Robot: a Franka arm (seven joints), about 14 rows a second.
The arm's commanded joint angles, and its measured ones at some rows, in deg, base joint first. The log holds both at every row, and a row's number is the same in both.
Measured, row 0:
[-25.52, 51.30, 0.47, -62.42, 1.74, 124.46, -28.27]
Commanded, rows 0 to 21:
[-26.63, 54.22, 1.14, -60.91, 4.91, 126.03, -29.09]
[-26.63, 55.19, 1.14, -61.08, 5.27, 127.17, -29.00]
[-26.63, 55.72, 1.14, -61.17, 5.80, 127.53, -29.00]
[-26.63, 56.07, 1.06, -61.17, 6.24, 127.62, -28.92]
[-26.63, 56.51, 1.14, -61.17, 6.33, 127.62, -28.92]
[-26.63, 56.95, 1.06, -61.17, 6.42, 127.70, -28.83]
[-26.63, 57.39, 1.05, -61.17, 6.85, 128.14, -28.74]
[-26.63, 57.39, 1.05, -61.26, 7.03, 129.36, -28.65]
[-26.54, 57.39, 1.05, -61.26, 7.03, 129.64, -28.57]
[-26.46, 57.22, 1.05, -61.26, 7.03, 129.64, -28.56]
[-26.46, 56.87, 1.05, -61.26, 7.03, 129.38, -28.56]
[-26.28, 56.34, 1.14, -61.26, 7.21, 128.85, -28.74]
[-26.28, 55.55, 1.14, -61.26, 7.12, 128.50, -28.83]
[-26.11, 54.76, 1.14, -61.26, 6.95, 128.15, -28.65]
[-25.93, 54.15, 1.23, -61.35, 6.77, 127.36, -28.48]
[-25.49, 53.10, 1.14, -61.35, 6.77, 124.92, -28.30]
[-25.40, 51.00, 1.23, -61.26, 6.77, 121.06, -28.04]
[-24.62, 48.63, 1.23, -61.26, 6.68, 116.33, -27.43]
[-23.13, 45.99, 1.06, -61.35, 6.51, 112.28, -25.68]
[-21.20, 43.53, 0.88, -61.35, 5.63, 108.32, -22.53]
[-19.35, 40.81, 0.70, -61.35, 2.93, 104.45, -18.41]
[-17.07, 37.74, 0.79, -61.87, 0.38, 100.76, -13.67]
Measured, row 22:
[-21.09, 44.38, 1.35, -59.32, 4.07, 106.94, -21.37]
